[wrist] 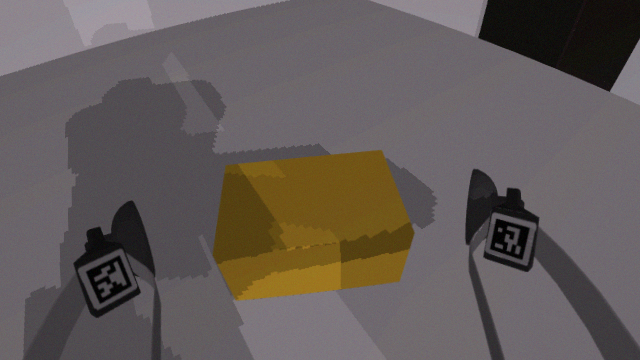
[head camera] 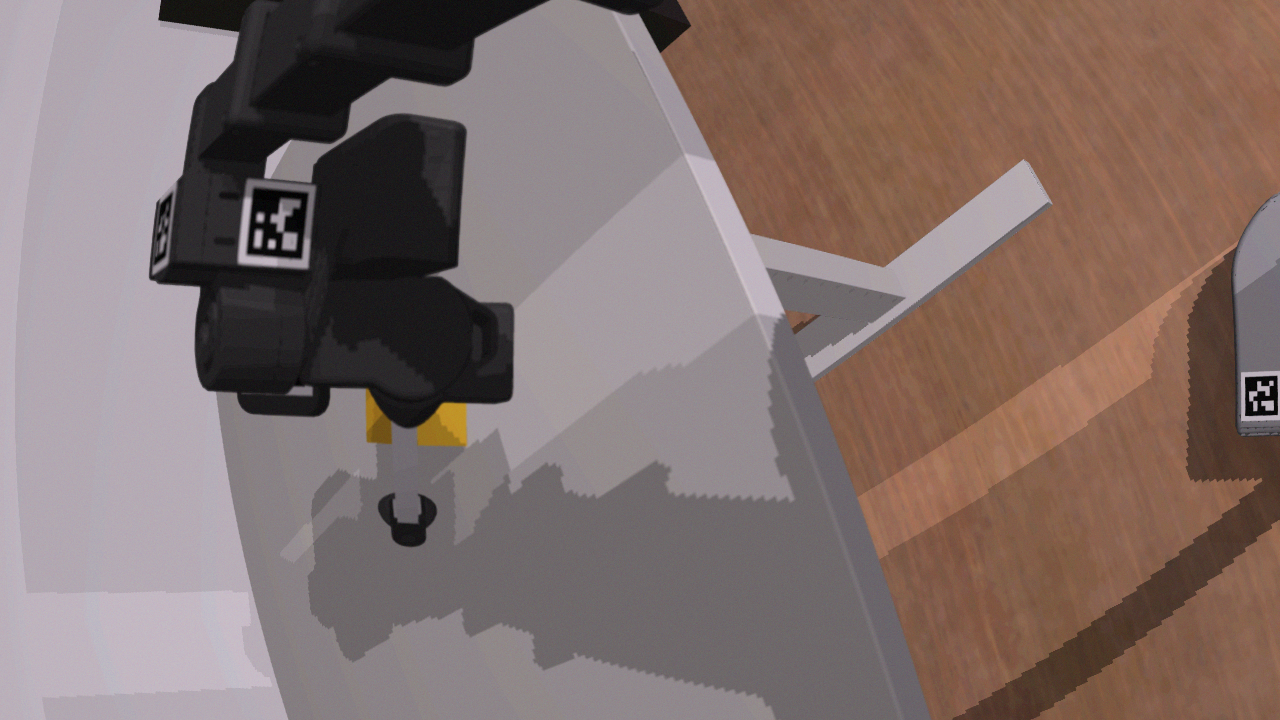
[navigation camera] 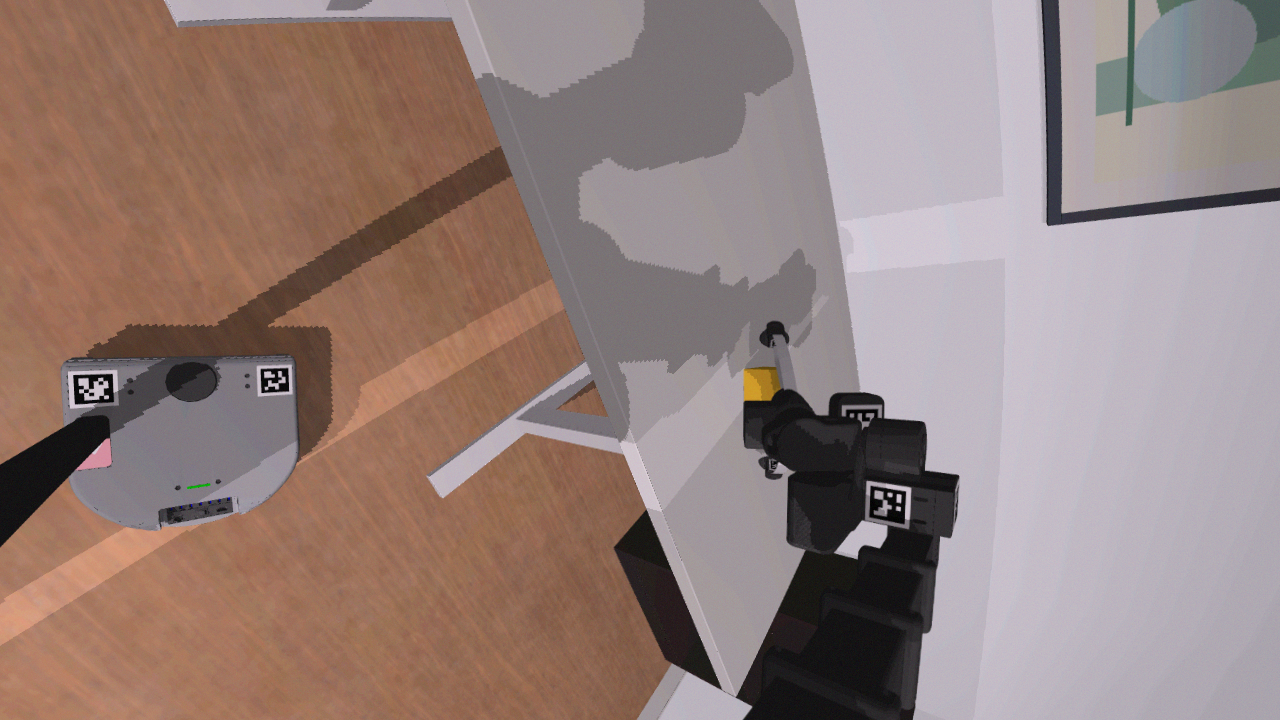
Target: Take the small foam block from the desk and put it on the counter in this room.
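The small foam block (head camera: 443,426) (navigation camera: 760,383) (wrist: 312,200) is a yellow box on the grey desk (head camera: 608,223) (navigation camera: 680,223) (wrist: 400,110). My gripper (navigation camera: 772,400) (wrist: 308,212) is open, fingers wide apart. In the wrist view the block shows between the two fingers, with a gap on each side and no finger touching it. In the head camera view the wrist and gripper body cover much of the block, and one fingertip shows below it; the other is hidden. How high the fingertips are above the desk is hard to tell. No counter can be made out for sure.
The desk's white leg (head camera: 966,219) (navigation camera: 474,461) sticks out over the wooden floor. My grey base (head camera: 1257,313) (navigation camera: 232,438) stands apart from the desk. A dark cabinet (navigation camera: 657,600) (wrist: 565,30) is by the desk's end. A framed picture (navigation camera: 1054,134) hangs on the wall.
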